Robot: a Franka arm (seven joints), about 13 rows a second.
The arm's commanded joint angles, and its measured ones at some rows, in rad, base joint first. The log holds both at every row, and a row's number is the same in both.
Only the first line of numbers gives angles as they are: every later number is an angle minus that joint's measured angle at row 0.
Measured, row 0:
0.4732 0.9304 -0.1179 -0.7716 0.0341 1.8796 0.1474
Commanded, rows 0 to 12:
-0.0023 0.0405 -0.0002 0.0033 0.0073 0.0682 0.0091
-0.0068 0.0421 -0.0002 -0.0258 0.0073 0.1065 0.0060
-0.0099 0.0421 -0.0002 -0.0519 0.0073 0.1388 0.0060
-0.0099 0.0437 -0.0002 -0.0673 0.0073 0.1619 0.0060
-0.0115 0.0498 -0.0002 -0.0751 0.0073 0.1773 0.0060
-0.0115 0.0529 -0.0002 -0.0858 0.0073 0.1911 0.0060
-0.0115 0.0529 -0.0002 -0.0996 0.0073 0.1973 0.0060
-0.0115 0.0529 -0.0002 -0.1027 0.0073 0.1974 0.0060
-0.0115 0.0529 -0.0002 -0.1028 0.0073 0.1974 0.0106
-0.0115 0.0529 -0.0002 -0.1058 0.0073 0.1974 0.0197
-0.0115 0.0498 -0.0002 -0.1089 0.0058 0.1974 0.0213
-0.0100 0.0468 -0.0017 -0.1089 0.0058 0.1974 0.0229
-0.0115 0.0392 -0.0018 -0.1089 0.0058 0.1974 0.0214
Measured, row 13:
-0.0125 0.0683 0.0000 -0.0888 0.0006 0.1873 0.0015
